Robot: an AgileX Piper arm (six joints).
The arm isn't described. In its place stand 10 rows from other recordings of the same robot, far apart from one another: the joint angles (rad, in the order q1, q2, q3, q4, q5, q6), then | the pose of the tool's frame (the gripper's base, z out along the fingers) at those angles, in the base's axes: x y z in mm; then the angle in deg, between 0 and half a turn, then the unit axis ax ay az.
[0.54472, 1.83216, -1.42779, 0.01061, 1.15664, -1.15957] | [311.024 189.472 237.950 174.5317 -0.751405 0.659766 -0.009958]
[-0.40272, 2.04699, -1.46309, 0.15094, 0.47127, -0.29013] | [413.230 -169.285 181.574 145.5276 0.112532 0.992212 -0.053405]
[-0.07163, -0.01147, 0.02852, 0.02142, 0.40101, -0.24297] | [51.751 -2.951 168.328 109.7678 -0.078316 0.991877 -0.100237]
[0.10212, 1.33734, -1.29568, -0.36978, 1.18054, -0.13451] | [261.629 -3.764 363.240 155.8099 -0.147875 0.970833 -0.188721]
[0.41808, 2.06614, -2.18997, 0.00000, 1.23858, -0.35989] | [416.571 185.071 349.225 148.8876 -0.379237 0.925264 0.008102]
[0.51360, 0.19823, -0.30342, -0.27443, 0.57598, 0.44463] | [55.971 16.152 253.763 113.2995 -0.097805 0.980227 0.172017]
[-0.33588, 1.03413, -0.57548, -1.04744, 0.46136, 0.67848] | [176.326 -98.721 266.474 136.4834 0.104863 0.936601 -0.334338]
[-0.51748, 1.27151, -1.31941, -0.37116, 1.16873, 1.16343] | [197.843 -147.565 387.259 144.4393 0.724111 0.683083 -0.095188]
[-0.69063, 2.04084, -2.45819, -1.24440, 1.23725, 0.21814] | [264.642 -324.356 488.014 158.6145 0.377068 0.656524 -0.653297]
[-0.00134, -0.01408, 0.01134, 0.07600, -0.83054, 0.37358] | [19.949 -5.128 274.288 43.8333 0.250894 0.822904 0.509785]
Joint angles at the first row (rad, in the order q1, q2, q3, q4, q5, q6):
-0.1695 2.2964 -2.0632 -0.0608 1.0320 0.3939
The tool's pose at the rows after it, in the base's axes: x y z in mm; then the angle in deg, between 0 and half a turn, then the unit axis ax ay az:
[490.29 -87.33 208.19 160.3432 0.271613 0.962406 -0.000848]
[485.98 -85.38 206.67 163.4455 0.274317 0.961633 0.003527]
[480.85 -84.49 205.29 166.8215 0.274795 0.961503 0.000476]
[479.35 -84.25 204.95 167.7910 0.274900 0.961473 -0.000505]
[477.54 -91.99 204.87 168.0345 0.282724 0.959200 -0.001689]
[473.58 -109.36 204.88 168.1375 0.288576 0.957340 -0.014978]
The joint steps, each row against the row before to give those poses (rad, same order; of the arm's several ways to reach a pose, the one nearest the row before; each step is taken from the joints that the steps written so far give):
0.0000 0.0000 0.0001 0.0188 0.0519 0.0000
0.0000 0.0000 -0.0001 0.0156 0.0530 0.0000
0.0000 0.0001 0.0000 0.0008 0.0592 0.0000
0.0000 -0.0001 0.0000 0.0000 0.0170 0.0000
-0.0163 0.0000 0.0000 -0.0002 0.0043 0.0000
-0.0328 0.0000 0.0000 -0.0219 0.0033 -0.0151

